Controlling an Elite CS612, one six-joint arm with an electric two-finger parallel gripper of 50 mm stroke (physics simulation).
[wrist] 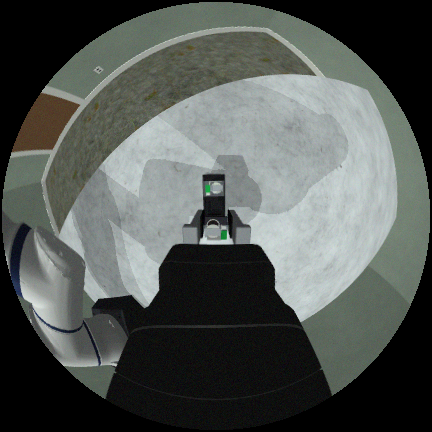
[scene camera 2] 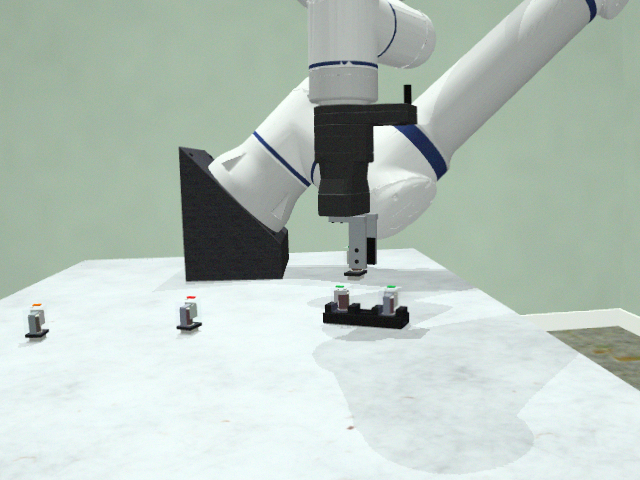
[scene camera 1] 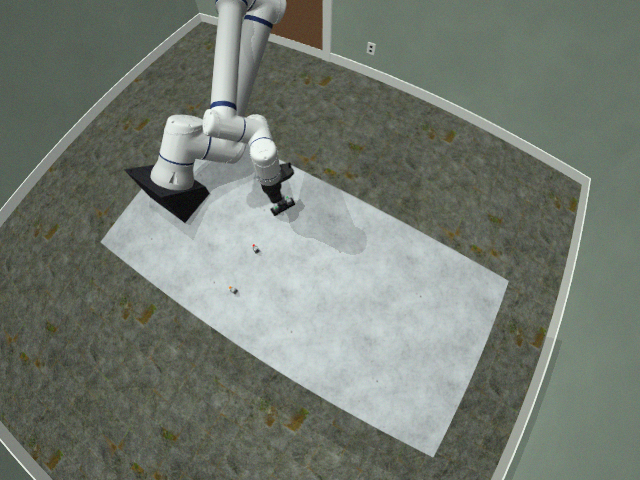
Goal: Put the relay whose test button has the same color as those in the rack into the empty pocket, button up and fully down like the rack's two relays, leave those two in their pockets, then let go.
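Places are measured from the arm's base along level axes (x down, y back, z left), in metres.
Where they show: gripper, between the fingertips: (wrist: pixel 215 218) (scene camera 2: pixel 363 266) (scene camera 1: pixel 280 200); arm's base, origin of its link: (wrist: pixel 114 340) (scene camera 2: pixel 243 199) (scene camera 1: pixel 172 179).
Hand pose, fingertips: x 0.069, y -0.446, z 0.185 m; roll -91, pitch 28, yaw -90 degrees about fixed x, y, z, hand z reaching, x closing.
Observation:
Each offset is from my fingertips to the top centre of the thing.
My gripper (scene camera 2: pixel 356 263) (wrist: pixel 215 218) is shut on a relay with a green test button {dz -0.009, dx -0.027, dy +0.005 m} (scene camera 2: pixel 355 272) (wrist: pixel 213 233), held upright, button up, in the air above the black rack {dz +0.002, dx +0.051, dy +0.001 m} (scene camera 1: pixel 283 208) (scene camera 2: pixel 361 318) (wrist: pixel 214 177). The base of the held relay is clear of the rack. One rack relay {dz -0.026, dx +0.026, dy +0.015 m} (scene camera 2: pixel 341 299) stands in the left end pocket and another rack relay {dz +0.031, dx +0.026, dy -0.013 m} (scene camera 2: pixel 390 301) (wrist: pixel 215 188) in the right end pocket, both with green buttons; the empty pocket lies between them. In the wrist view the held relay hides the rack's near end. Exact alignment over the pocket cannot be told.
A relay with a red button {dz -0.222, dx +0.031, dy -0.014 m} (scene camera 1: pixel 255 249) (scene camera 2: pixel 189 314) stands on the table left of the rack in the second scene view. A relay with an orange button {dz -0.414, dx +0.031, dy -0.036 m} (scene camera 1: pixel 233 290) (scene camera 2: pixel 36 322) stands farther left. The arm's black wedge base (scene camera 2: pixel 227 242) is behind.

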